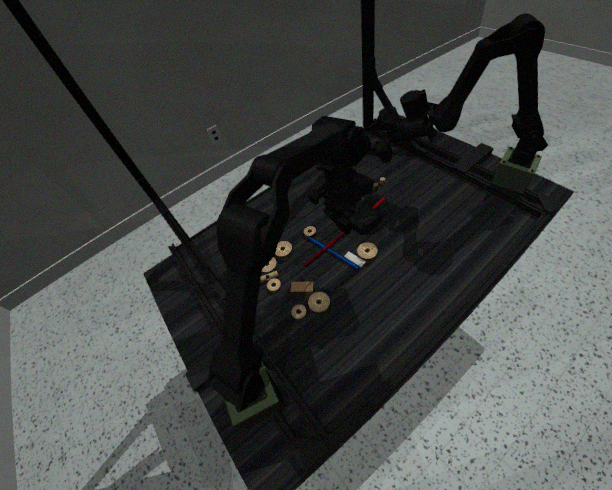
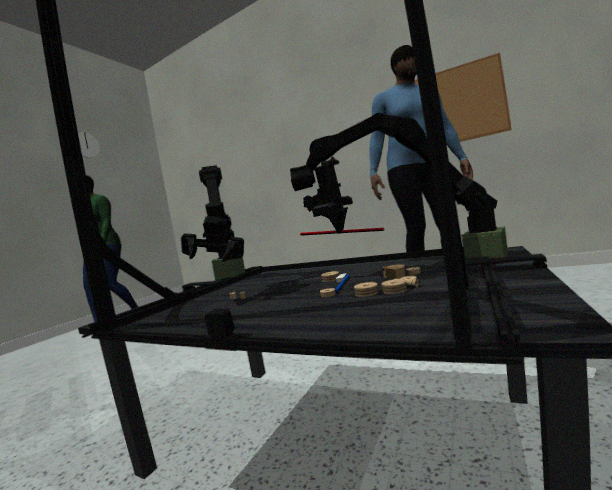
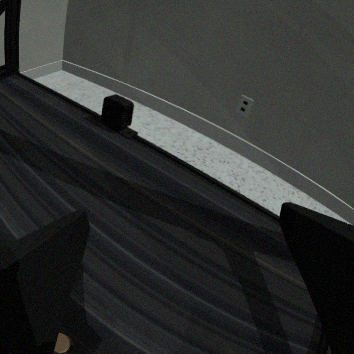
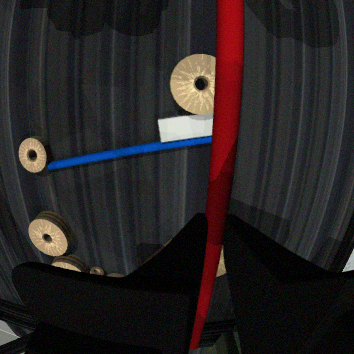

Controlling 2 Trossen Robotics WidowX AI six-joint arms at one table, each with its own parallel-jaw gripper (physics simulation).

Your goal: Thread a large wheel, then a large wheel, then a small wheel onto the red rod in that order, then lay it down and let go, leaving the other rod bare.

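Seen in the pictures: left gripper, fingertip midpoint: [image 2: 206, 258] [image 3: 185, 217]; right gripper, fingertip midpoint: [image 1: 346, 232] [image 2: 340, 233] [image 4: 213, 222]; left arm's base at its link origin: [image 1: 521, 159]; right arm's base at its link origin: [image 1: 247, 389] [image 2: 483, 230].
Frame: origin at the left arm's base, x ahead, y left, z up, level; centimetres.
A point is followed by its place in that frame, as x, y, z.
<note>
The bare red rod [image 1: 315, 257] @(65.5, -29.0, 4.3) [image 2: 362, 230] @(62.4, -29.0, 4.2) [image 4: 229, 100] @(50.5, -26.1, 5.6) is held level above the table by my right gripper [image 2: 339, 229] @(55.6, -27.1, 4.3) [image 4: 213, 222] @(55.6, -27.1, 4.3), shut near its middle. My left gripper [image 2: 212, 251] @(19.5, -44.5, 4.0) [image 3: 185, 217] @(19.5, -44.5, 4.0) is open and empty, away from the wheels. A large wheel [image 1: 360, 250] @(50.7, -26.2, -8.2) [image 2: 330, 276] @(50.3, -27.4, -8.5) [image 4: 184, 84] @(49.5, -26.1, -8.1) lies flat beside the white block. Other large wheels [image 1: 325, 305] @(69.9, -24.2, -8.2) [image 1: 288, 251] @(62.5, -43.6, -8.1) lie nearer my right arm. A small wheel [image 1: 305, 231] @(53.4, -44.6, -8.8) [image 2: 327, 292] @(52.8, -45.4, -9.0) [image 4: 24, 155] @(52.2, -44.6, -8.8) lies by one end of the bare blue rod [image 1: 343, 257] @(54.8, -29.3, -9.1) [image 2: 342, 282] @(55.0, -34.1, -9.3) [image 4: 100, 156] @(54.6, -35.7, -9.2). More small wheels [image 1: 269, 286] @(74.2, -40.7, -8.8) [image 1: 302, 313] @(74.9, -27.9, -8.8) lie flat.
A white block [image 1: 354, 258] @(53.5, -26.4, -9.0) [image 4: 184, 129] @(53.8, -26.8, -9.0) touches or nearly touches the blue rod. A brown block [image 1: 301, 286] @(69.5, -32.4, -7.1) [image 2: 393, 271] @(69.5, -34.9, -7.8) lies among the wheels. A small wooden piece [image 1: 268, 276] @(71.9, -42.7, -8.4) lies beside a partly hidden wheel. Small pegs [image 1: 382, 179] [image 2: 242, 295] stand nearer my left arm.
</note>
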